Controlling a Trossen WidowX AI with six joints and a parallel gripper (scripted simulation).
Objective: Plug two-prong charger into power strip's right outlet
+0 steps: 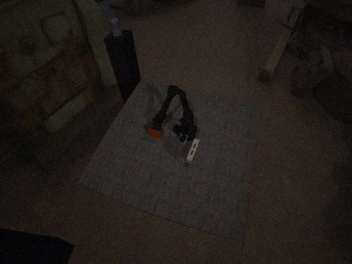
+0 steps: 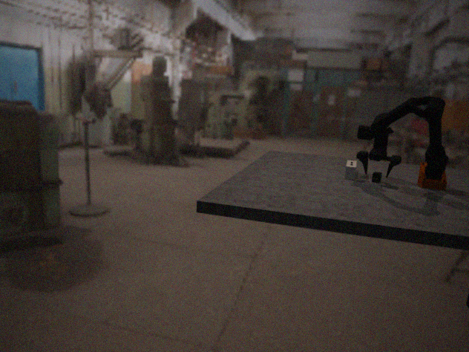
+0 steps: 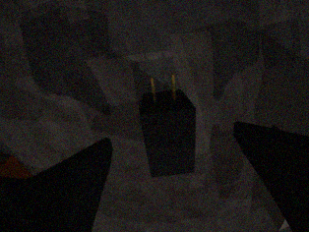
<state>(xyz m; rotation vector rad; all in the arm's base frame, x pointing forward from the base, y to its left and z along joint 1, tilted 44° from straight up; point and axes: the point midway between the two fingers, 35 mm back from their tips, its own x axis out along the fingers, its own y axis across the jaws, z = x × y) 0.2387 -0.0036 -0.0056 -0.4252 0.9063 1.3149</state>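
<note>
Right now my gripper tip is 20 mm to the right of the two-prong charger and 10 mm above it.
</note>
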